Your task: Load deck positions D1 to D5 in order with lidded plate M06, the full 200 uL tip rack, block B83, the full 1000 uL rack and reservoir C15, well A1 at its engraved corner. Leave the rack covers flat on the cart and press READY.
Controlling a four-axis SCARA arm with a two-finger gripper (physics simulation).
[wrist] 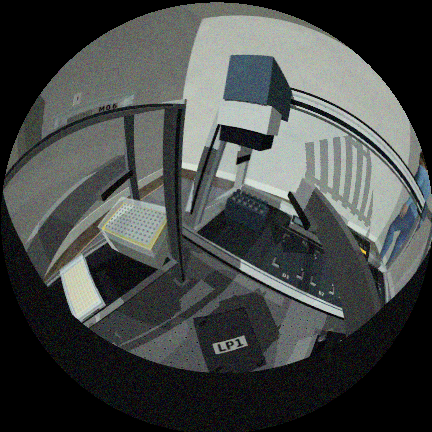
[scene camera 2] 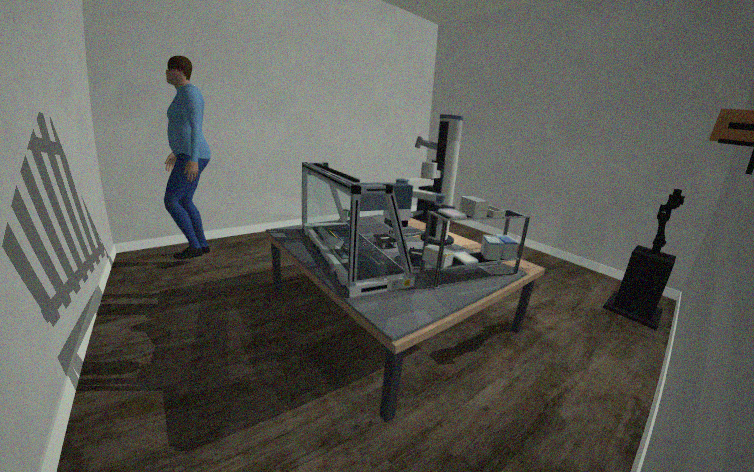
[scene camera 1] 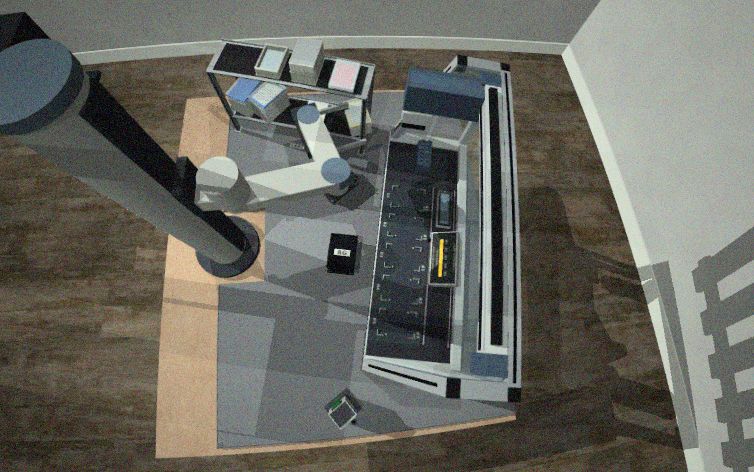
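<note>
My gripper [wrist: 208,168] is open and empty, fingers wide apart in the wrist view; the arm hides it in scene camera 1. It is near the cart's [scene camera 1: 228,102] right post [wrist: 174,195], above the black LP1 pad [wrist: 227,357]. On the cart's lower shelf are a yellow-edged rack [scene camera 1: 358,119] [wrist: 132,225], a pale yellow plate [wrist: 80,287] and two blue-edged racks [scene camera 1: 240,94] [scene camera 1: 268,97]. The top shelf bears an open-topped box [scene camera 1: 271,60], a tall grey box [scene camera 1: 306,60] and a pink-topped plate [scene camera 1: 345,75]. An M06 label [wrist: 107,107] shows there. The deck [scene camera 1: 400,267] [wrist: 225,235] shows bracketed positions.
A dark blue block [scene camera 1: 424,153] [wrist: 247,209] stands at the deck's end, under a blue-and-white housing [scene camera 1: 442,91] [wrist: 250,80]. Two panels [scene camera 1: 443,208] [scene camera 1: 443,258] line the deck. A black RG pad [scene camera 1: 341,264] and a small grey box [scene camera 1: 342,411] lie outside. A person [scene camera 2: 188,128] stands beyond the table.
</note>
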